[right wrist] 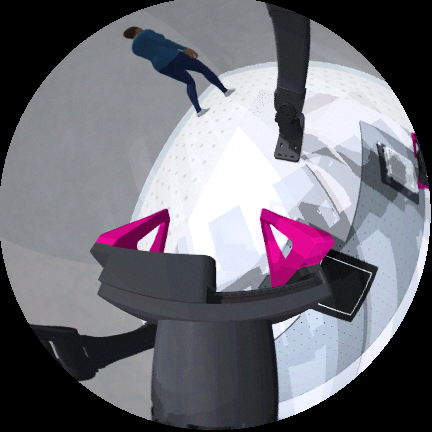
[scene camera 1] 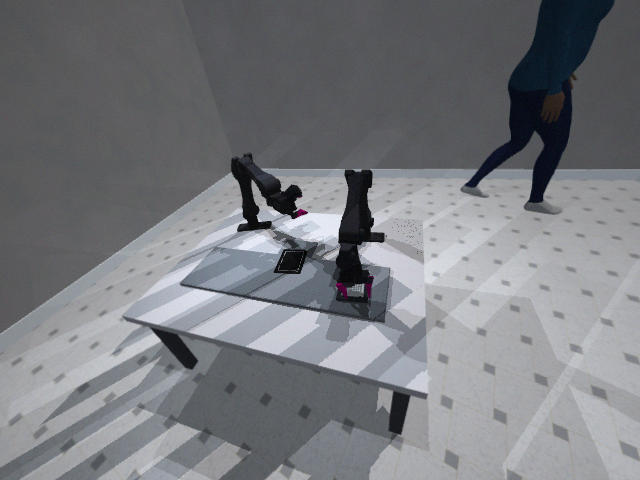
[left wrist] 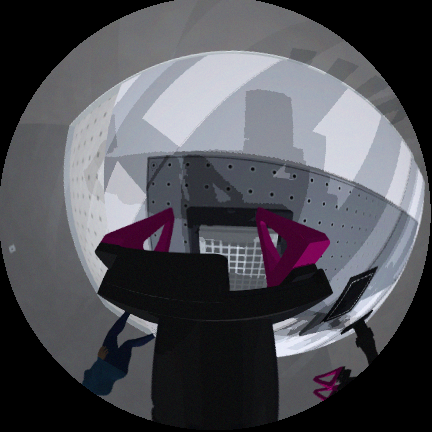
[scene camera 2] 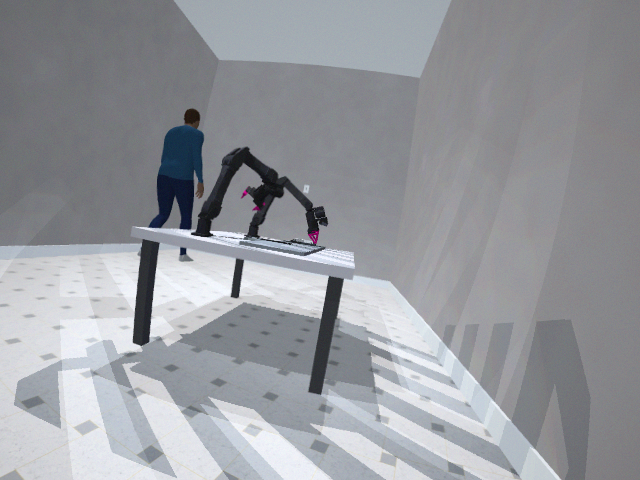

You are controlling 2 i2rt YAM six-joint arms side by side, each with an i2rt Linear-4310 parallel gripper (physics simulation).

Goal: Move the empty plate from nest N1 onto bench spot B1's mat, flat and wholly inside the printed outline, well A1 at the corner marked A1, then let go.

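Frame: origin at the left arm's base, x down, y right, z back, level; millimetres.
Where they show: left gripper, fingertip midpoint: (scene camera 1: 358,298) (left wrist: 214,212) (scene camera 2: 316,242); right gripper, fingertip midpoint: (right wrist: 214,213) (scene camera 1: 304,204) (scene camera 2: 247,203); left arm's base, origin of the base link: (right wrist: 290,133) (scene camera 1: 364,237) (scene camera 2: 252,236); right arm's base, origin of the base link: (scene camera 1: 254,226) (left wrist: 357,321) (scene camera 2: 202,235).
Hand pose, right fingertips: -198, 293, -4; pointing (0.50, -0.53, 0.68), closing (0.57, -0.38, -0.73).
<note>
Things, the pixels of their centre, and the offset from my right fingertips, as dx, dy, dz. Level surfaces: height alone.
- clear gridded plate, body centre: (left wrist: 235,275) (scene camera 1: 353,282) +166, -269, -348
- black nest, body centre: (left wrist: 236,271) (scene camera 1: 353,284) +174, -268, -348
- black mat, its level: dx +183
- grey perforated board, its level: dx +185
The clear gridded plate (scene camera 1: 355,289) (left wrist: 242,250) (right wrist: 401,165) sits in the black nest (scene camera 1: 351,299) (left wrist: 240,216), at the right of the grey board in scene camera 1. My left gripper (scene camera 1: 357,296) (scene camera 2: 315,243) (left wrist: 214,212) is open and low over the nest, its magenta fingers on either side of the plate; the left wrist view shows the right-hand finger overlapping the plate's edge. My right gripper (scene camera 1: 302,204) (scene camera 2: 248,203) (right wrist: 214,213) is open and empty, raised above the table. The black mat (scene camera 1: 291,261) (left wrist: 351,295) (right wrist: 348,287) with its white outline lies bare; its A1 mark is not readable.
The grey perforated board (scene camera 1: 232,268) (left wrist: 310,202) lies on the white table (scene camera 1: 289,338) (scene camera 2: 206,243) under nest and mat. The right arm's base (scene camera 1: 253,225) stands behind the mat. A person (scene camera 1: 547,67) (scene camera 2: 180,155) (right wrist: 160,52) stands on the floor behind the table.
</note>
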